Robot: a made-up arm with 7 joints. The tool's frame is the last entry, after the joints.
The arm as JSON. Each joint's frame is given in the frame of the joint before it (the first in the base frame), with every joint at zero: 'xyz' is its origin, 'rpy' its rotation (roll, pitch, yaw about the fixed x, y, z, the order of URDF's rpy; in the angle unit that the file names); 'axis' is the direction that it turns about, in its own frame. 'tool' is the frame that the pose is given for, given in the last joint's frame.
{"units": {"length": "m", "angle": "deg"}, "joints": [
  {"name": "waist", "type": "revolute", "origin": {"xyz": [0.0, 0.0, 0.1], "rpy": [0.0, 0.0, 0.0]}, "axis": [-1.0, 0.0, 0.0]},
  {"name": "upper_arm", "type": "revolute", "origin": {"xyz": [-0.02, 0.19, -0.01], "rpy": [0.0, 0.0, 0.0]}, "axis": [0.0, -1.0, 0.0]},
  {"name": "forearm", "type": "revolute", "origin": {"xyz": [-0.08, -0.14, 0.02], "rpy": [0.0, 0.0, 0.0]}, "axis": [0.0, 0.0, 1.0]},
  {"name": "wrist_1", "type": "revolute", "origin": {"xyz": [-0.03, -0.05, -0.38], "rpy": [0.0, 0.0, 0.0]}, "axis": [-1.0, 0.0, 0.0]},
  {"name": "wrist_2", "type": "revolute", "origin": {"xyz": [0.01, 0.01, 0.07], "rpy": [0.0, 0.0, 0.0]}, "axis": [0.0, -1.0, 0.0]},
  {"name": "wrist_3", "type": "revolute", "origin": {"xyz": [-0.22, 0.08, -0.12], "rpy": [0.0, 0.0, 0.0]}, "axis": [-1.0, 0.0, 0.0]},
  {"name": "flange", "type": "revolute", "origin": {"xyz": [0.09, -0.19, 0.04], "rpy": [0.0, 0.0, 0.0]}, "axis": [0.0, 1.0, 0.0]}
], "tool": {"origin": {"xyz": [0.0, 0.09, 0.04], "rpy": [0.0, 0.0, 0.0]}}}
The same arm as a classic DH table. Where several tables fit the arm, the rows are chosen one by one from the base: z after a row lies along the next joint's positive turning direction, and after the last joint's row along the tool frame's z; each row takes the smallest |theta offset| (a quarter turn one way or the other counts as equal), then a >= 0, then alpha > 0; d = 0 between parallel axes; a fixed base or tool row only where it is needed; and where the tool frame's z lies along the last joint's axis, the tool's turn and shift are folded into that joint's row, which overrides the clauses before.
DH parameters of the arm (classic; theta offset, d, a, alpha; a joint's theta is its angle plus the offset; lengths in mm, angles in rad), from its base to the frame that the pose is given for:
base (fixed): -1.5708 100.0 0.0 1.5708
waist: -1.5708 20.0 10.0 -1.5708
upper_arm: -1.5708 -50.0 80.0 1.5708
forearm: 1.5708 -360.0 50.0 1.5708
wrist_1: 1.5708 20.0 70.0 1.5708
wrist_2: 0.0000 -90.0 -120.0 -1.5708
wrist_3: 0.0000 130.0 40.0 -1.5708
flange: 1.5708 -100.0 0.0 1.5708
tool (fixed): 0.0000 40.0 0.0 0.0000

